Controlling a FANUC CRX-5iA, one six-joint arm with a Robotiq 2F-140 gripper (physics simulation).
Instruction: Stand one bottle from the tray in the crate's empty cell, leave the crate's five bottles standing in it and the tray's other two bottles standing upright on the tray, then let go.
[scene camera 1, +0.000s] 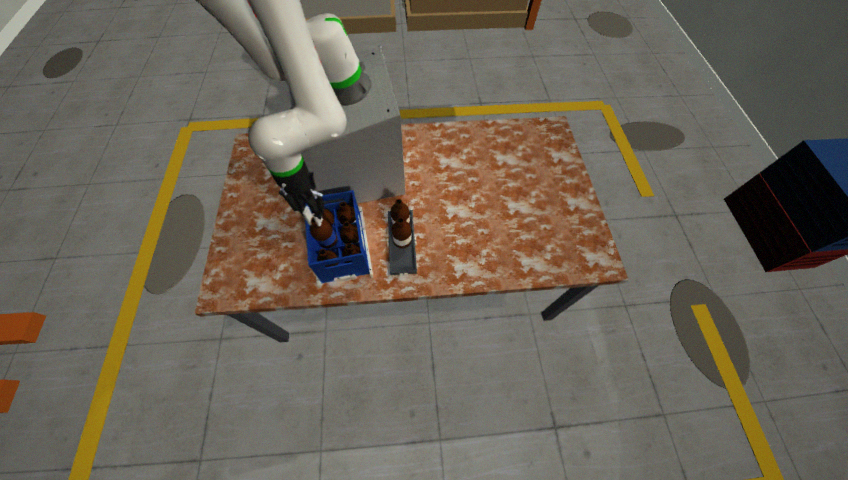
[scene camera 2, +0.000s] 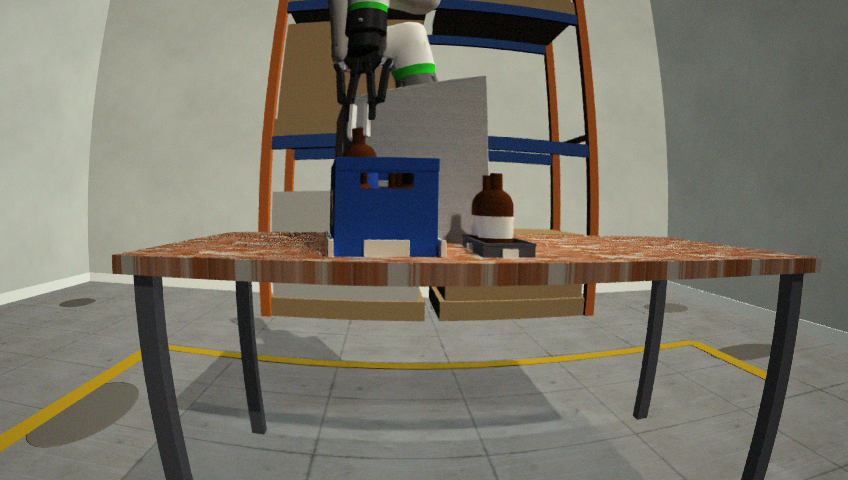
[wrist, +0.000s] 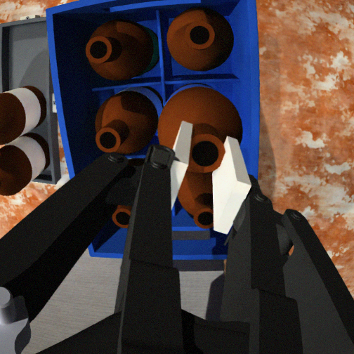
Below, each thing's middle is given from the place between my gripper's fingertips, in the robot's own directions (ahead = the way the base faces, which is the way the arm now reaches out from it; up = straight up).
My gripper is now 210 mm above the pale block (scene camera 2: 371, 248), 130 mm short of it and 60 mm to the right of it.
